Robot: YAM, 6 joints.
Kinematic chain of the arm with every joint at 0, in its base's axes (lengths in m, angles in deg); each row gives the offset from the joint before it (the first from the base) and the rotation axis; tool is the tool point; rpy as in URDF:
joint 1: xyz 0 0 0.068 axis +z
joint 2: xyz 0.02 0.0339 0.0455 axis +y
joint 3: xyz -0.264 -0.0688 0 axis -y
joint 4: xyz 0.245 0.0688 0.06 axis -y
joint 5: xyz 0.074 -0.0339 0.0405 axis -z
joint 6: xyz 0.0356 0 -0.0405 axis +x
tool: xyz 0 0 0 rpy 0 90 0
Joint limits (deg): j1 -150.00..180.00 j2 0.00..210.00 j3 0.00..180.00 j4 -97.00..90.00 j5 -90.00..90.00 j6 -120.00..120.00
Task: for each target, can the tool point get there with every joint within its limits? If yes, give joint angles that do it. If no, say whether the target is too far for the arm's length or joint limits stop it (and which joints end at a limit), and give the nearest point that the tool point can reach.
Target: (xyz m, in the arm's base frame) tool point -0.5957 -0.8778 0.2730
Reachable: no: too far | nearest point -0.3586 -0.5284 0.2083 | short by 0.427 m
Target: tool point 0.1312 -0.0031 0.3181
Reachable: yes | joints 10.55 28.67 25.87 20.78 49.52 44.96
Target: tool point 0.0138 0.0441 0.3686
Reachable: yes | joints 103.08 19.39 53.30 -44.80 41.09 -18.64
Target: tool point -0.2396 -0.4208 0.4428
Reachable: yes | joints -115.97 130.30 127.64 63.14 60.96 -16.95
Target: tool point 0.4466 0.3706 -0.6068
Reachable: no: too far | nearest point 0.3281 0.2723 -0.3337 | short by 0.314 m
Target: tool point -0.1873 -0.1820 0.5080
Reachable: yes | joints 46.58 17.85 117.40 -50.10 -17.90 -70.97
